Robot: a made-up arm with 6 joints.
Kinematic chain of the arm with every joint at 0, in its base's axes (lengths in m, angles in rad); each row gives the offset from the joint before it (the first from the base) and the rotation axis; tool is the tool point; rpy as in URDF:
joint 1: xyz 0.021 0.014 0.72 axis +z
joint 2: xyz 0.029 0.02 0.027 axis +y
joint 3: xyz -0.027 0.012 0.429 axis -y
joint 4: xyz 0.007 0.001 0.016 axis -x
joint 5: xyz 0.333 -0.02 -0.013 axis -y
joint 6: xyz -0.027 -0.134 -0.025 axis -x
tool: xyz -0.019 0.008 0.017 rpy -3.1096 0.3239 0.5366
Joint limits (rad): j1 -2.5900..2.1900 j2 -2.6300..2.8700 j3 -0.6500..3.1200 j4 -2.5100..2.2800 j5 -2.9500..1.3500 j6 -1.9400..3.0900
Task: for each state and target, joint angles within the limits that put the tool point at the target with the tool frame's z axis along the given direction. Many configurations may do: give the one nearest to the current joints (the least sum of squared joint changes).
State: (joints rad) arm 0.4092 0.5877 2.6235 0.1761 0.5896 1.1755
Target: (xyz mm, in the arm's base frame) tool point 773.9 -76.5 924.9 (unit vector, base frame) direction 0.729 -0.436 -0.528
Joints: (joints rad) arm -0.0187 1.5429 2.2390 -0.3510 0.7393 0.6759
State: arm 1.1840 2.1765 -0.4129 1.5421 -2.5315 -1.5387
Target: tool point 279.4 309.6 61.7 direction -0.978 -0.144 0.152
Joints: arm 0.8541 2.3075 0.3493 1.2581 -2.7069 -1.4107
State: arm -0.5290 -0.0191 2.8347 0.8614 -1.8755 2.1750
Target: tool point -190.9 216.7 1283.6 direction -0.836 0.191 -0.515
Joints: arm -0.9041 0.0981 2.5273 0.7352 -1.8737 1.5187
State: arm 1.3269 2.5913 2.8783 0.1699 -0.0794 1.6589
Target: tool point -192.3 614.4 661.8 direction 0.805 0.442 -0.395
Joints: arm 2.0616 2.2634 3.0151 -0.1311 0.1862 1.3018
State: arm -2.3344 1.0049 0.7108 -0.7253 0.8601 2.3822
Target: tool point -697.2 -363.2 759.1 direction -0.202 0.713 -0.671
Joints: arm -2.5886 1.3777 1.4065 -0.4977 1.3305 1.5944
